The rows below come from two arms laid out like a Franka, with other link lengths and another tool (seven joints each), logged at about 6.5 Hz.
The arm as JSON. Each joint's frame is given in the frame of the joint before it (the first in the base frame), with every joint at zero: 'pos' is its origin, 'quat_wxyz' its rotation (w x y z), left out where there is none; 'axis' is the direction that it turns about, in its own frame. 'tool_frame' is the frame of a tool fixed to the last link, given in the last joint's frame.
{
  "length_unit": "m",
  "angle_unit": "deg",
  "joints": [
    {
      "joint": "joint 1",
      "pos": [
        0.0,
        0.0,
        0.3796
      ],
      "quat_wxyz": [
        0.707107,
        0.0,
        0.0,
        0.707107
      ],
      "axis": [
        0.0,
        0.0,
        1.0
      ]
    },
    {
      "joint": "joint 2",
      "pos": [
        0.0,
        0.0,
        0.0
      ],
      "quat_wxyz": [
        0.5,
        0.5,
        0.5,
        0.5
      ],
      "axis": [
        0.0,
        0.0,
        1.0
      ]
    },
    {
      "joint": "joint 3",
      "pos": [
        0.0,
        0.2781,
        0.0
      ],
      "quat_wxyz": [
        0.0,
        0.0,
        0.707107,
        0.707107
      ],
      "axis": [
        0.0,
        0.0,
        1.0
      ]
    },
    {
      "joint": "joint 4",
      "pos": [
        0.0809,
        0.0,
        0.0
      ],
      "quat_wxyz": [
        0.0,
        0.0,
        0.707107,
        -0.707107
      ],
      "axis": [
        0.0,
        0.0,
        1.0
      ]
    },
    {
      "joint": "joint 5",
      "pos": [
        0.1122,
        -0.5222,
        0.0
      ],
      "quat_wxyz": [
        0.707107,
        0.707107,
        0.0,
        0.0
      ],
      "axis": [
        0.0,
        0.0,
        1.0
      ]
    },
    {
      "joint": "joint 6",
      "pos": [
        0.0,
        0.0,
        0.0
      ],
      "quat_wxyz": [
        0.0,
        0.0,
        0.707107,
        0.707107
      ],
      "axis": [
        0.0,
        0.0,
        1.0
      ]
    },
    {
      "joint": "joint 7",
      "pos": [
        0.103,
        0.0,
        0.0
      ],
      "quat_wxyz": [
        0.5,
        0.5,
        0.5,
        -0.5
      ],
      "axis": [
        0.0,
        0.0,
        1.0
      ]
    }
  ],
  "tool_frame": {
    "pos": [
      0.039,
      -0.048,
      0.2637
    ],
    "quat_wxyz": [
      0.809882,
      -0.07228,
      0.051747,
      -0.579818
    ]
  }
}
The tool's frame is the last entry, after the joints.
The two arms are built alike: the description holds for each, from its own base.
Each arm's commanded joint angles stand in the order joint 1, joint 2, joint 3, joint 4, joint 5, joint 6, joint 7.
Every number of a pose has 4 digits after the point.
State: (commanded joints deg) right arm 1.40 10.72 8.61 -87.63 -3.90 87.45 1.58; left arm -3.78 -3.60 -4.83 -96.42 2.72 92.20 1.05
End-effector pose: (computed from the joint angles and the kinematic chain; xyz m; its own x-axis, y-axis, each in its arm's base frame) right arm 0.6555 0.1357 0.4033 -0.9698 0.1825 0.1615 0.1962 0.9778 0.0733; left arm 0.6439 -0.0451 0.4866 -0.8782 0.4774 0.0283 0.4712 0.8536 0.2219
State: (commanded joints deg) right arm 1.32 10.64 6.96 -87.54 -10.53 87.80 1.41; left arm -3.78 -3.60 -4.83 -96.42 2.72 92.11 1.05
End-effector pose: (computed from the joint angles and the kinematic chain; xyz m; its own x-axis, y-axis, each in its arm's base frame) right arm 0.6654 0.0857 0.4031 -0.9716 0.2080 0.1125 0.2052 0.9781 -0.0354; left arm 0.6434 -0.0451 0.4865 -0.8782 0.4774 0.0298 0.4715 0.8536 0.2214
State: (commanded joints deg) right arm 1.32 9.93 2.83 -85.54 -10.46 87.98 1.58; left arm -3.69 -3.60 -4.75 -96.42 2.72 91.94 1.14
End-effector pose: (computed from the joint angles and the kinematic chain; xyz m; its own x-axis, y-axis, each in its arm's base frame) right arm 0.6780 0.0397 0.4299 -0.9580 0.2800 0.0615 0.2786 0.9599 -0.0305; left arm 0.6429 -0.0430 0.4864 -0.8788 0.4760 0.0326 0.4709 0.8543 0.2202
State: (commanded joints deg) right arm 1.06 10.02 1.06 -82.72 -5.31 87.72 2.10; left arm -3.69 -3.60 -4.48 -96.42 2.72 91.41 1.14
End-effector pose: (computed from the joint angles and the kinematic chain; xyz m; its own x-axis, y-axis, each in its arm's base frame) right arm 0.6870 0.0410 0.4563 -0.9447 0.3240 0.0497 0.3267 0.9430 0.0630; left arm 0.6407 -0.0395 0.4859 -0.8810 0.4714 0.0412 0.4684 0.8565 0.2168
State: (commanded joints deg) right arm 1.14 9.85 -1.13 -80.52 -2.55 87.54 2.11; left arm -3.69 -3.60 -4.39 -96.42 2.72 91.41 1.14
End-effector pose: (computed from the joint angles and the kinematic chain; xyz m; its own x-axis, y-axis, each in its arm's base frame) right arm 0.6935 0.0295 0.4808 -0.9333 0.3580 0.0290 0.3589 0.9262 0.1154; left arm 0.6407 -0.0385 0.4859 -0.8817 0.4700 0.0411 0.4671 0.8572 0.2167
